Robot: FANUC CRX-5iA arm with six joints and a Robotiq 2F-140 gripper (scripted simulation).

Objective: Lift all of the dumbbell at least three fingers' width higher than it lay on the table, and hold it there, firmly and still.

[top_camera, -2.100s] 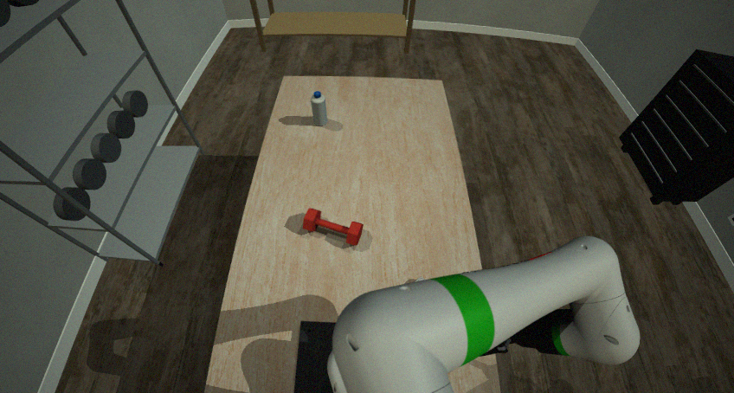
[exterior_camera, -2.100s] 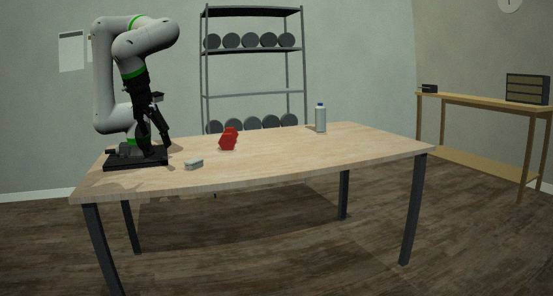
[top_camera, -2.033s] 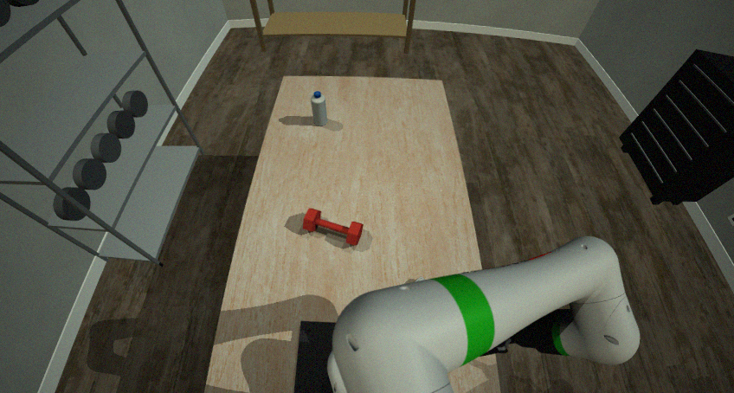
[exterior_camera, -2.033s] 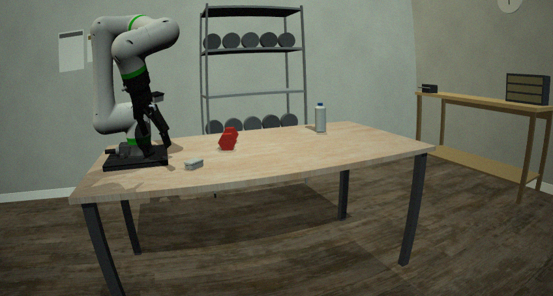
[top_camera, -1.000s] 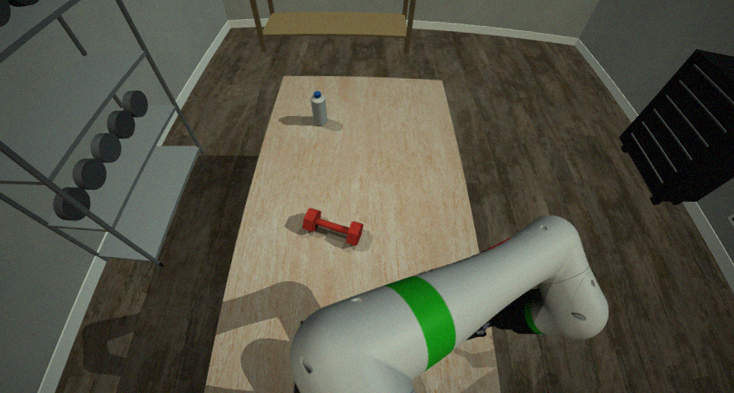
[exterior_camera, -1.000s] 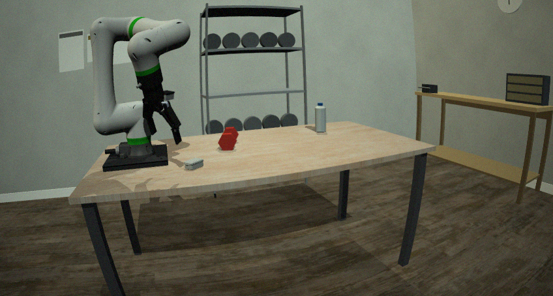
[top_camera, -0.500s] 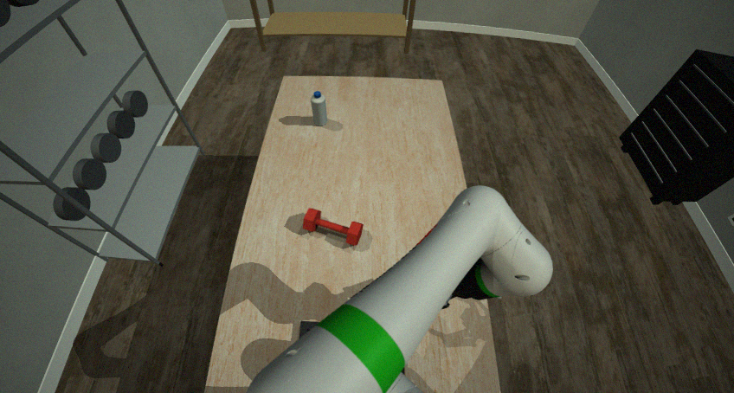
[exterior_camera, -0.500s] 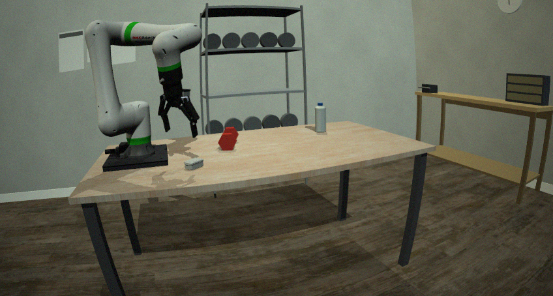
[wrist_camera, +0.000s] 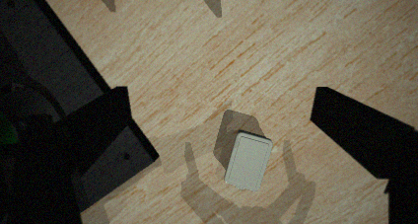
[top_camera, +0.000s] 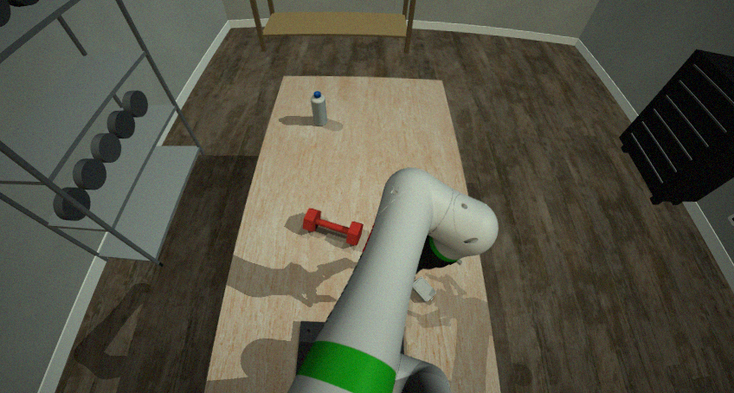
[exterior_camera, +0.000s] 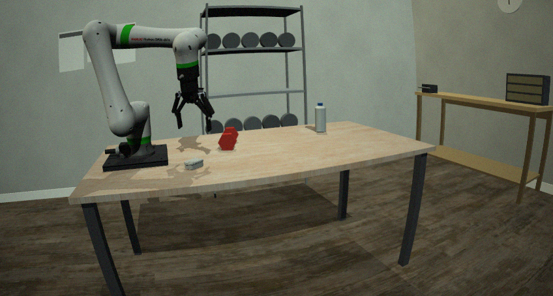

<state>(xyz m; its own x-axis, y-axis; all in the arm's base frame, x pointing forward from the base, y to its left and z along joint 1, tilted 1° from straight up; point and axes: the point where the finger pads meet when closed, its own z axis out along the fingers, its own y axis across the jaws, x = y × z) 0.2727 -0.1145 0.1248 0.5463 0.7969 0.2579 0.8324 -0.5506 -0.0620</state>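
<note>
Right now my hand is 19 cm short of the red dumbbell, 23 cm to the right of it and 11 cm above it. Also, from my hand: grey box 2 cm behind, 9 cm to the right, 13 cm below.
</note>
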